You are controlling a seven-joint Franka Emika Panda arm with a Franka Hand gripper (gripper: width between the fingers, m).
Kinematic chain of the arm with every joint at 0, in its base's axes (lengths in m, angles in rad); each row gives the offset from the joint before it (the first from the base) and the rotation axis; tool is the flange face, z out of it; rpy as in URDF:
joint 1: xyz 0 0 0.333 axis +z
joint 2: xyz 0 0 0 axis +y
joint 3: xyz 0 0 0.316 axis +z
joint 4: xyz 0.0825 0 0 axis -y
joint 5: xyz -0.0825 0 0.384 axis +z
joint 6: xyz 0 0 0 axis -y
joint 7: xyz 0.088 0 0 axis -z
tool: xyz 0 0 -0.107 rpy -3.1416 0 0
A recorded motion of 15 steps. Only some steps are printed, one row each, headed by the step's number.
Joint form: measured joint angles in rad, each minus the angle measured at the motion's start. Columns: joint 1, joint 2, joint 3, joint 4, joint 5, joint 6, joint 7.
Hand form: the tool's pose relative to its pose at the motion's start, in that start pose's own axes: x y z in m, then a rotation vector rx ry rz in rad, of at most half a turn. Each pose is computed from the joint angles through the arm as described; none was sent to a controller.
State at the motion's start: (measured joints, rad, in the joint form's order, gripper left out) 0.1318 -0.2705 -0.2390 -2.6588 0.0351 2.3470 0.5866
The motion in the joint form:
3: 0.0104 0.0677 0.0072 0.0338 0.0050 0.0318 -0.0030
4: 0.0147 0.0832 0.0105 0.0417 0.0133 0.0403 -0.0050
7: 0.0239 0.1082 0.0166 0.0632 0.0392 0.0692 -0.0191
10: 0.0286 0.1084 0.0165 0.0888 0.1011 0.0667 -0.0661
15: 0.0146 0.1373 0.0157 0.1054 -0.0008 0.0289 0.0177
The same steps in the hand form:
3: 0.0090 -0.0124 0.0105 -0.0129 0.0078 -0.0115
4: 0.0102 -0.0166 0.0130 -0.0114 0.0080 -0.0139
7: 0.0148 -0.0273 0.0123 0.0111 0.0236 -0.0230
10: 0.0195 -0.0345 0.0022 0.0593 0.0199 -0.0306
15: 0.0254 -0.0291 0.0104 -0.0299 0.0206 -0.0043

